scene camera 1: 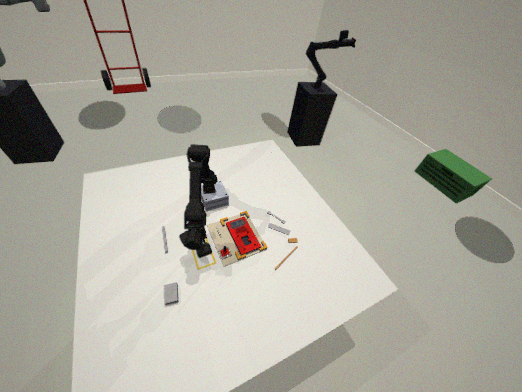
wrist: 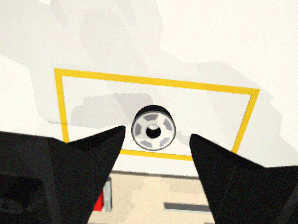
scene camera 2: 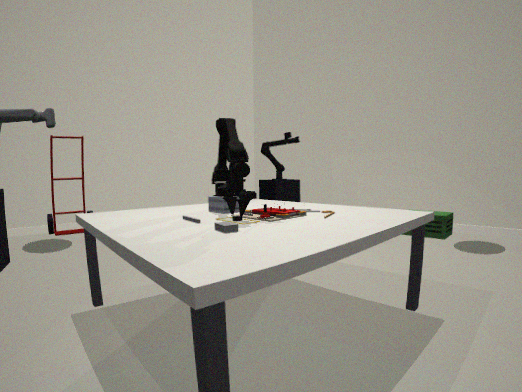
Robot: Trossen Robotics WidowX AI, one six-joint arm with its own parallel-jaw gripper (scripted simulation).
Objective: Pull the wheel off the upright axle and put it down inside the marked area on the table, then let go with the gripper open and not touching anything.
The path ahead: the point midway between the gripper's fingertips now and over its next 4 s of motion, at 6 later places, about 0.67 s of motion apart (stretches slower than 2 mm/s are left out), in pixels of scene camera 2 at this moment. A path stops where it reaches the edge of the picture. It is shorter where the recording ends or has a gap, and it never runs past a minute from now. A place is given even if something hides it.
My gripper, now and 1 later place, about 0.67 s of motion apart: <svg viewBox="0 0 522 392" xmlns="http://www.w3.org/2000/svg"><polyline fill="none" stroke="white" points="236,215 234,196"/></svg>
